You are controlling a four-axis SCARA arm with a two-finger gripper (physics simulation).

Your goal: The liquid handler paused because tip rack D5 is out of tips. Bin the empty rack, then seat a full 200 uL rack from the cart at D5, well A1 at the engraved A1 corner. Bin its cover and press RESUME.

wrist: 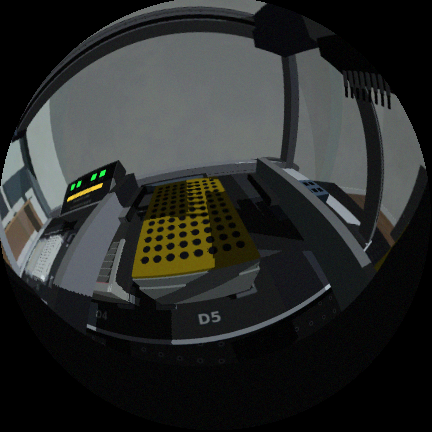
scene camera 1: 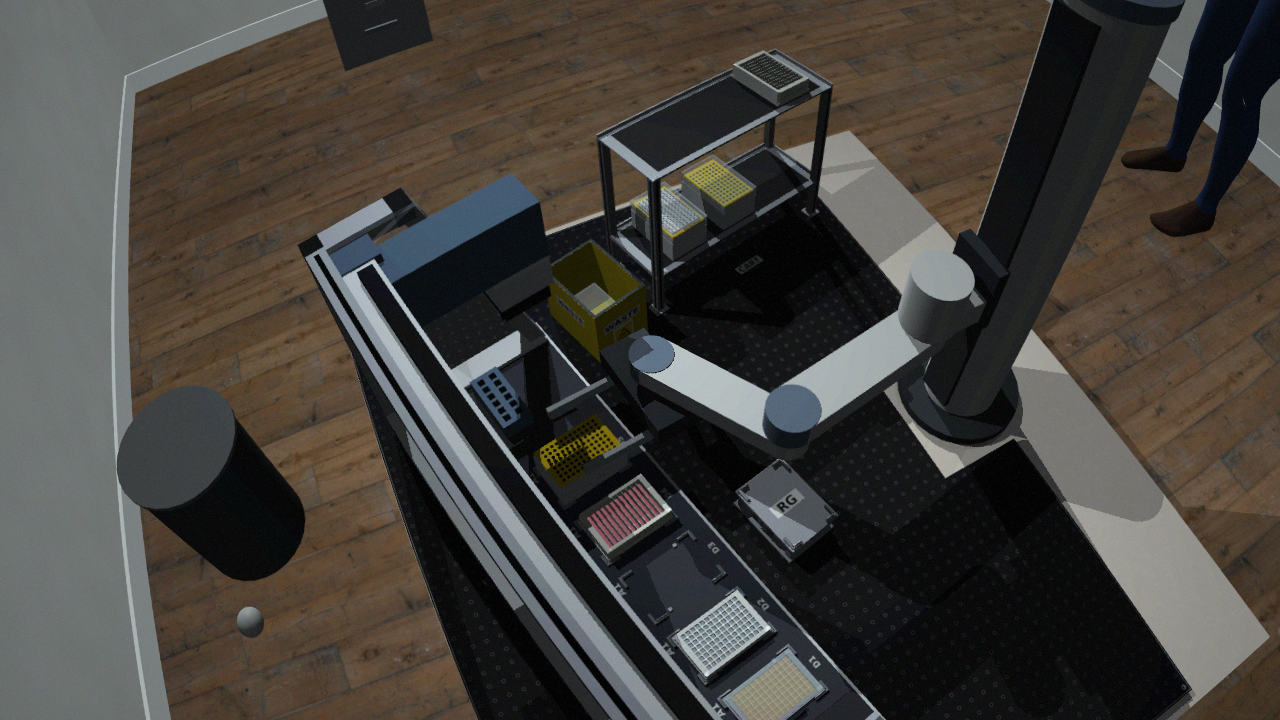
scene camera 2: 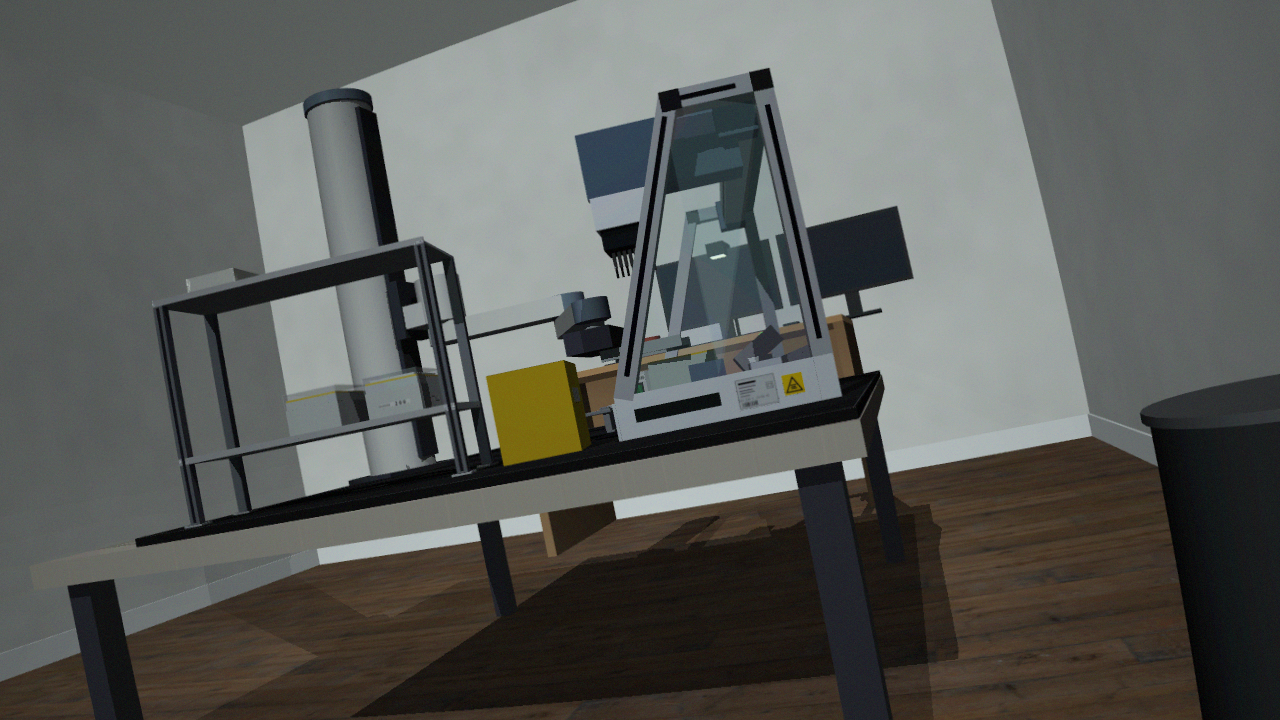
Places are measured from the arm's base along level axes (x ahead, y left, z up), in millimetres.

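Pixels of known places: gripper, fingertip midpoint: [wrist: 194,171] [scene camera 1: 565,441] [scene camera 2: 685,340]; arm's base at its link origin: [scene camera 1: 957,389].
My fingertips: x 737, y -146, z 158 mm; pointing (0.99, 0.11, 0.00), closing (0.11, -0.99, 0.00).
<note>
For each thing: its top centre in the pictures, then the offset to it from my fingertips. "spot": a spot on its surface instead.
- yellow-topped tip rack with empty holes, top centre: [wrist: 186,207] [scene camera 1: 578,449] [scene camera 2: 681,356] 16 mm back, 9 mm left, 26 mm down
- yellow waste bin at its top centre: [scene camera 2: 533,369] [scene camera 1: 593,277] 177 mm back, 305 mm right, 10 mm down
- rack with a pale gridded top, top centre: [scene camera 2: 402,373] [scene camera 1: 668,207] 366 mm back, 375 mm right, 26 mm up
- yellow-topped rack at its top centre: [scene camera 2: 325,389] [scene camera 1: 718,178] 493 mm back, 404 mm right, 26 mm up
- grey rack with dark holes, top centre: [scene camera 2: 230,278] [scene camera 1: 770,70] 619 mm back, 434 mm right, 237 mm up
- panel with green lights, surface spot: [wrist: 95,182] spot: 84 mm ahead, 235 mm left, 18 mm down
- pink-rowed tray at its top centre: [wrist: 99,243] [scene camera 1: 624,512] 40 mm back, 130 mm left, 55 mm down
- blue block at a spot on its surface: [scene camera 1: 496,396] spot: 70 mm ahead, 167 mm right, 52 mm down
- box marked RG at its top centre: [scene camera 1: 787,501] [scene camera 2: 590,409] 291 mm back, 218 mm left, 89 mm down
- pipetting head at its top centre: [scene camera 1: 512,278] [scene camera 2: 627,229] 12 mm back, 194 mm right, 188 mm up
The yellow-topped tip rack with empty holes [scene camera 1: 577,450] [wrist: 192,225] sits at D5. My gripper [scene camera 1: 577,430] [wrist: 194,171] is open and empty; its two long fingers reach over the deck on either side of this rack, apart from it. The yellow waste bin [scene camera 1: 572,317] [scene camera 2: 537,411] stands beside the deck, with something pale inside. On the cart's [scene camera 1: 656,246] [scene camera 2: 295,273] lower shelf are a rack with a pale gridded top [scene camera 1: 669,219] and a yellow-topped rack [scene camera 1: 718,185]; a grey rack with dark holes [scene camera 1: 771,77] is on top. A panel with green lights [wrist: 95,182] stands behind the deck; RESUME is unreadable.
A pink-rowed tray [scene camera 1: 626,514] [wrist: 111,265] is at D4, beside the rack. A blue block [scene camera 1: 496,396] [wrist: 315,188] lies on the other side. A box marked RG [scene camera 1: 787,505] stands in front of the deck. The pipetting head [scene camera 2: 622,241] [wrist: 367,87] hangs above the deck.
</note>
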